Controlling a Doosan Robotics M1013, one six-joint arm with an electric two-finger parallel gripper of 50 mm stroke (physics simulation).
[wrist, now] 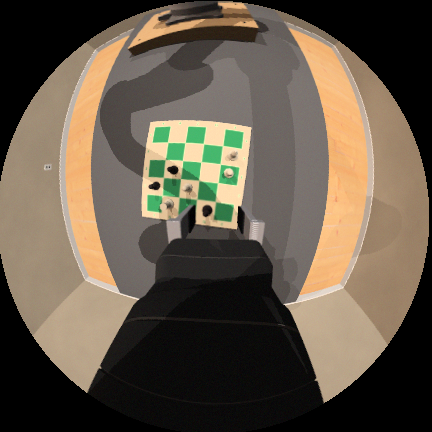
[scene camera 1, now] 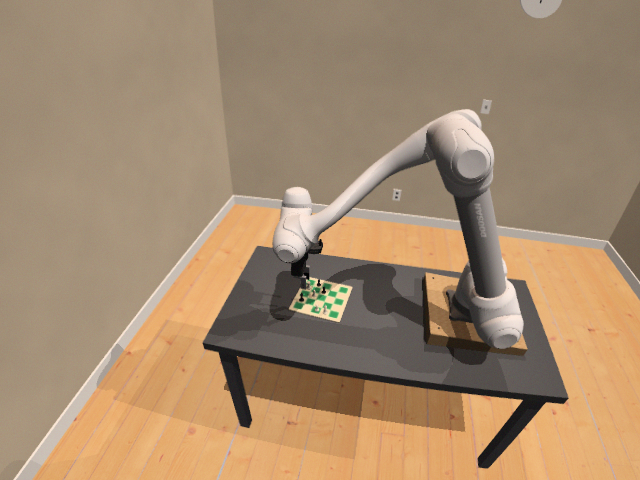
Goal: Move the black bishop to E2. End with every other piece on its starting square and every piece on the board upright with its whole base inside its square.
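Places are measured from the arm's base along level axes (x ahead, y left, z up), in millimetres.
Where they show: gripper, fingertip midpoint: (wrist: 216,213) (scene camera 1: 305,283); arm's base, link origin: (scene camera 1: 468,308).
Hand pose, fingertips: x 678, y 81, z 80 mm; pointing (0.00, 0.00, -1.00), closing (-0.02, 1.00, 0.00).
Note:
Things, the pixels of their centre, and the offset from my fingertips.
- chessboard, body centre: (wrist: 190,170) (scene camera 1: 321,298) dy -54, dx -58, dz -121 mm
- black piece, body centre: (wrist: 205,211) (scene camera 1: 301,296) dy -21, dx +21, dz -96 mm
The chessboard (scene camera 1: 331,319) (wrist: 215,134) carries three black pieces. One black piece (scene camera 1: 301,297) (wrist: 207,210) stands on a cream square in the gripper-side row, beside the green corner square. The second (scene camera 1: 323,290) (wrist: 173,170) and third (scene camera 1: 318,283) (wrist: 154,186) stand near the other side. Which one is the bishop is too small to tell. All look upright. My gripper (scene camera 1: 305,277) (wrist: 216,213) is open and empty, pointing down above the board's gripper-side edge. In the wrist view its fingers appear on either side of the first black piece, which is below them.
White pieces (wrist: 167,205) (wrist: 188,188) stand near the black ones. Two more white pieces (wrist: 228,173) (wrist: 233,156) stand near the board's right edge in the wrist view. The robot's wooden base board (scene camera 1: 434,333) (wrist: 195,34) is at the table's far end from the gripper.

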